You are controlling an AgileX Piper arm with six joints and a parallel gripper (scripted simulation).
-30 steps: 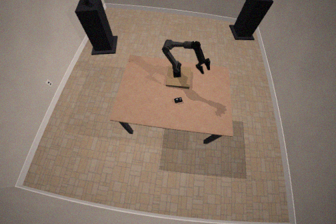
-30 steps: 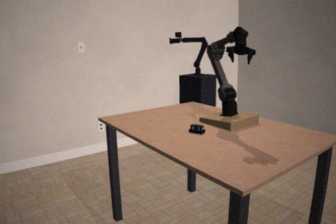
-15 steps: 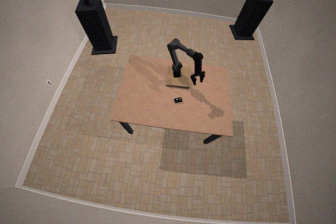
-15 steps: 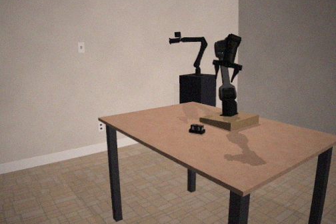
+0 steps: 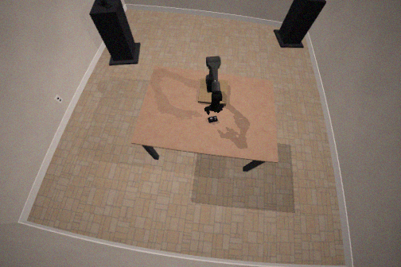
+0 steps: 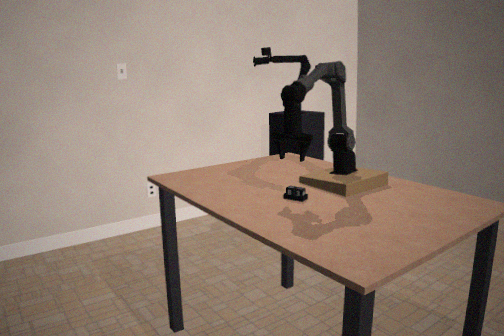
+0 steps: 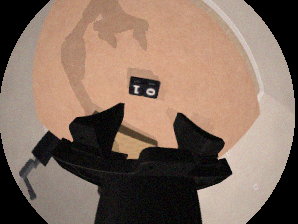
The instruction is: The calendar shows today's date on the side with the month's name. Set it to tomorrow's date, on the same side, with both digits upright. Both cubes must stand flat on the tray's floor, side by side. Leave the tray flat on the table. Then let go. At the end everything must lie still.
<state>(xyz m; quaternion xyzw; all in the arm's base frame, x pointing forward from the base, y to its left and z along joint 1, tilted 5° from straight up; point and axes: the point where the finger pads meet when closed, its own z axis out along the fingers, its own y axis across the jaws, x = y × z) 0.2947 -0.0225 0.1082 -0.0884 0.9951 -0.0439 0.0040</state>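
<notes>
The black calendar cube is 12 cm below my hand.
</notes>
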